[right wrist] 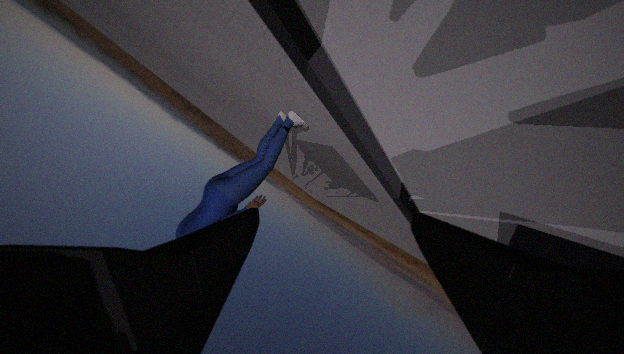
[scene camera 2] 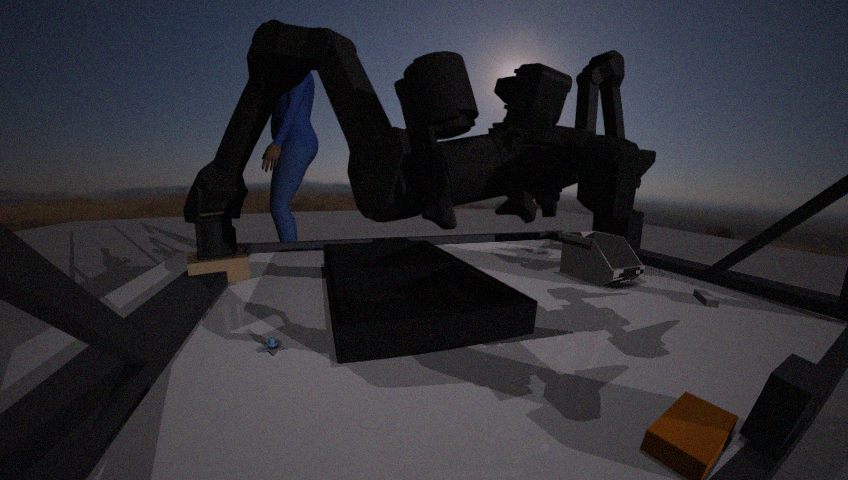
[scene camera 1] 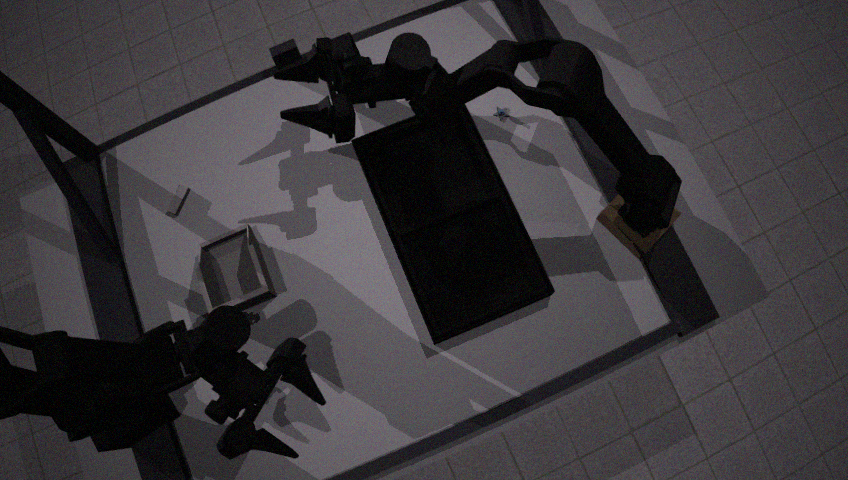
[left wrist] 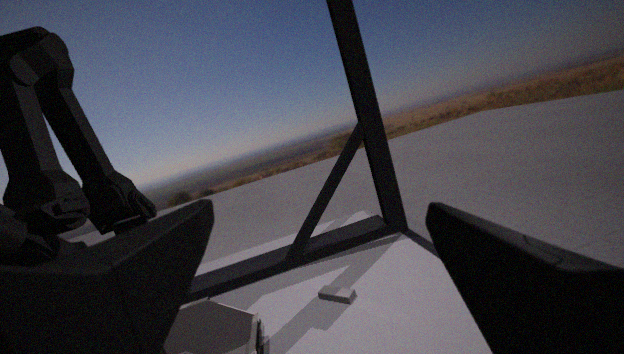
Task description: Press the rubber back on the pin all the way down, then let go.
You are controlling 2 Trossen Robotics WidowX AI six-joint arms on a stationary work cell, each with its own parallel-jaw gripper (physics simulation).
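Frame: origin at the left arm's base, x ahead, y left, z up, level; centimetres.
Seen in the pictures: left gripper, fingertip midpoint: [scene camera 1: 276,94] [left wrist: 322,211]; right gripper, fingertip midpoint: [right wrist: 334,217] [scene camera 2: 499,201] [scene camera 1: 311,429]; left arm's base, link origin: [scene camera 2: 216,254] [scene camera 1: 642,212]; right arm's base, link origin: [scene camera 1: 108,406].
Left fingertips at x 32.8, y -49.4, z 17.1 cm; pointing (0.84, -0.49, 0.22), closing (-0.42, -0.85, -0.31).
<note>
Offsets run from my left fingertips to a thing's top centre. "spot": to the spot under its first point.
The pin {dx -30.5, dy +19.0, dz -20.1 cm} [scene camera 1: 504,116] [scene camera 2: 271,351] is a small star-shaped piece on the white table, at the upper right in scene camera 1 and the left in scene camera 2. The blue rubber back {spot: dx -30.0, dy +18.9, dz -20.0 cm} [scene camera 1: 500,111] [scene camera 2: 271,342] is on top of it; how far down it sits is too small to tell. My left gripper [scene camera 1: 278,93] [left wrist: 322,211] is open and empty, raised, well to the left of the pin in scene camera 1. My right gripper [scene camera 1: 310,430] [right wrist: 334,217] is open and empty at the lower left, far from the pin. The pin does not show in either wrist view.
A large black box {dx -9.4, dy +26.9, dz -17.2 cm} [scene camera 1: 470,237] [scene camera 2: 434,330] stands mid-table, beside the pin. A grey bin {spot: dx +19.3, dy +11.9, dz -18.6 cm} [scene camera 1: 263,267] [scene camera 2: 580,258] [left wrist: 215,327] and a small grey block {dx +23.4, dy -9.9, dz -19.9 cm} [scene camera 2: 706,297] [left wrist: 337,294] lie beyond it. An orange block {dx -13.5, dy -11.9, dz -19.4 cm} [scene camera 2: 690,431] is near a dark block {dx -9.3, dy -16.9, dz -15.3 cm} [scene camera 2: 779,404]. My left arm [scene camera 1: 505,77] passes above the pin's area.
</note>
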